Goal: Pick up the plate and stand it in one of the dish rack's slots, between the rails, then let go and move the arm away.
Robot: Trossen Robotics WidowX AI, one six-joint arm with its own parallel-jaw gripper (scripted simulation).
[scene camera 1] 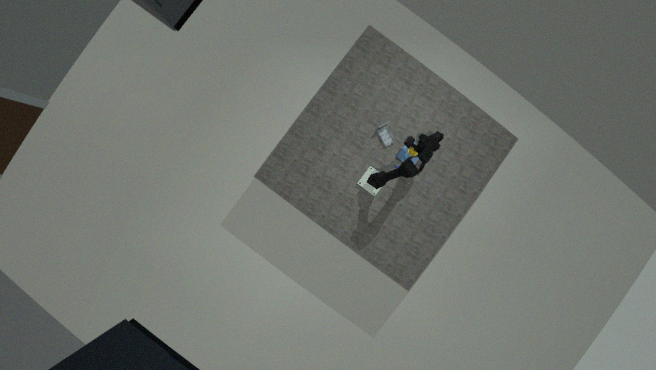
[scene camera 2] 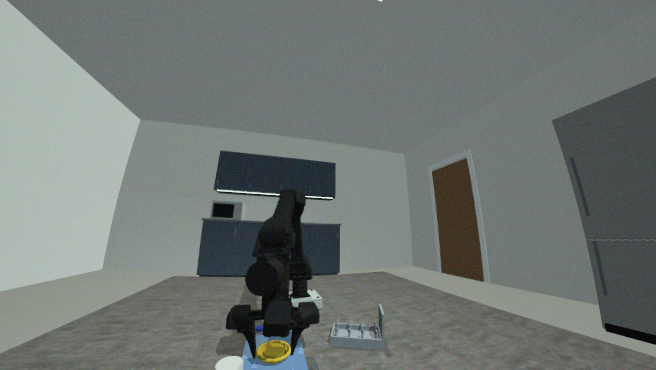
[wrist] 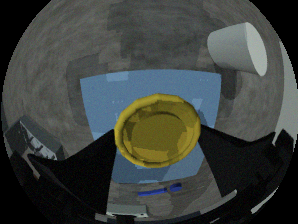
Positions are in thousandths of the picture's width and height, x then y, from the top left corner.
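Observation:
Gripper (wrist: 532, 587) carrying a yellow plate (wrist: 522, 587). Also present: a white cup (wrist: 804, 212) and a grey dish rack (wrist: 106, 614).

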